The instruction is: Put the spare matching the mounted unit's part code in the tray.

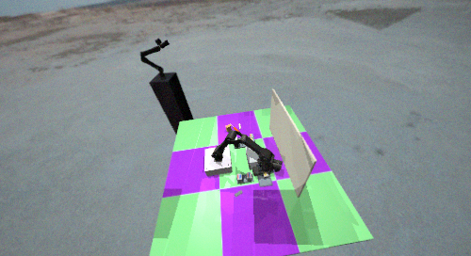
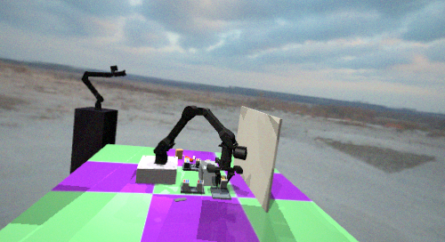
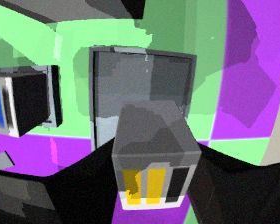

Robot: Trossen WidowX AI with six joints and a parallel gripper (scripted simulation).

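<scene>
Right now my gripper tip is 5 cm above the flat grey tray and 1 cm past it. The rest, counted from my gripper tip: mounted grey unit 17 cm to the left, 9 cm behind; then tall beige board 21 cm to the left, 17 cm above, 15 cm ahead.
</scene>
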